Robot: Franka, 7 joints.
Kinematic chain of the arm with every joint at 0, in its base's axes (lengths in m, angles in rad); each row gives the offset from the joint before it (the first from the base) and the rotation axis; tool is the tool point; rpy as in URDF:
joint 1: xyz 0 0 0.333 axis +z
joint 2: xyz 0 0 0 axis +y
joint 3: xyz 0 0 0.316 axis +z
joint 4: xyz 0.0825 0 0 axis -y
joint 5: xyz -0.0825 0 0.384 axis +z
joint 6: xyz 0 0 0 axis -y
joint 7: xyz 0.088 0 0 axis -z
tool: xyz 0 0 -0.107 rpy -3.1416 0 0
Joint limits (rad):
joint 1: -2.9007..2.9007
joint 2: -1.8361..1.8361
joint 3: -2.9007..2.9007
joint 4: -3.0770..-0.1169
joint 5: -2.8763..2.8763
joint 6: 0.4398..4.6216
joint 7: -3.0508..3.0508
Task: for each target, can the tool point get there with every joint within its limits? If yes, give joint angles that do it. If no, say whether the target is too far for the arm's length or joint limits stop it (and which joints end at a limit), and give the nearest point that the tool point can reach.
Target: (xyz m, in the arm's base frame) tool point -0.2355 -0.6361 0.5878
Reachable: yes | joints -1.7509 0.8361 -0.8632 -0.8517 -1.0692 4.1788 -1.6440
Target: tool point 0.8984 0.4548 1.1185
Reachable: no: too far | nearest point 0.6035 0.3055 0.8607 | short by 0.419 m
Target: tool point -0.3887 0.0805 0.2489
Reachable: yes | joints -1.8853 -1.3062 -1.5628 -2.5203 2.1770 3.1478 0.6975
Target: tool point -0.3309 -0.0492 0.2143
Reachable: yes | joints -2.0074 -0.0741 -1.2402 -2.8203 1.5995 1.8799 1.2355
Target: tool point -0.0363 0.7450 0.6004
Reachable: yes | joints 2.0291 0.5788 -0.7057 -1.1405 -1.7177 2.8309 -1.7887
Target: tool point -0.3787 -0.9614 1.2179
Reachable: no: too far | nearest point -0.2388 -0.6063 0.8910 | short by 0.503 m
